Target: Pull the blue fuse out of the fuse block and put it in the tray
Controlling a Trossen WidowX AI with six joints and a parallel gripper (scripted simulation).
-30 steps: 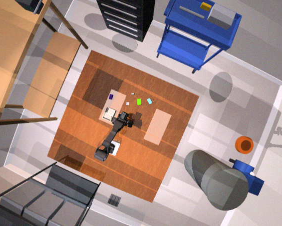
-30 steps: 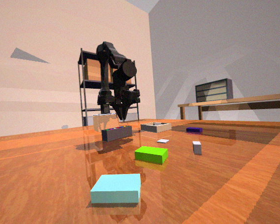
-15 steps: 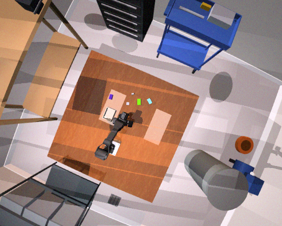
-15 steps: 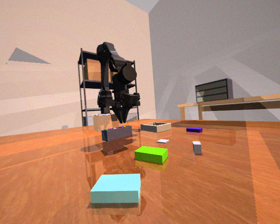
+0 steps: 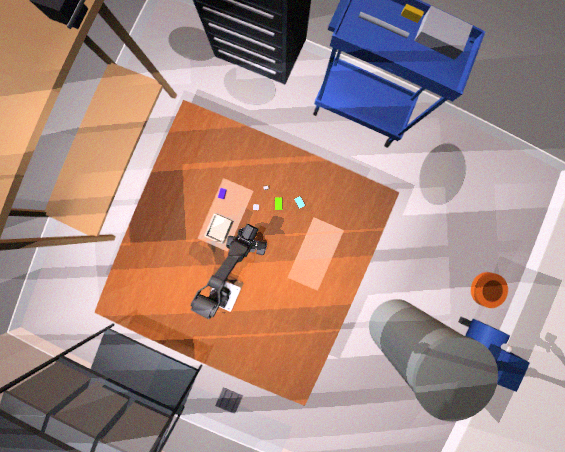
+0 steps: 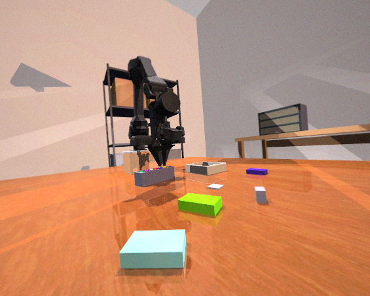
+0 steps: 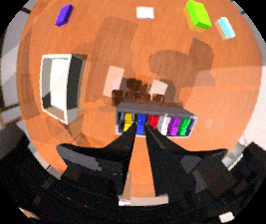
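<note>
Now: gripper tip 2 cm above the blue fuse. Also, from my gripper tip: small grey block 30 cm ahead, 8 cm to the left, 3 cm below; then white tray 2 cm behind, 18 cm to the left, 4 cm below; then green block 26 cm ahead, 2 cm to the right, 4 cm below.
</note>
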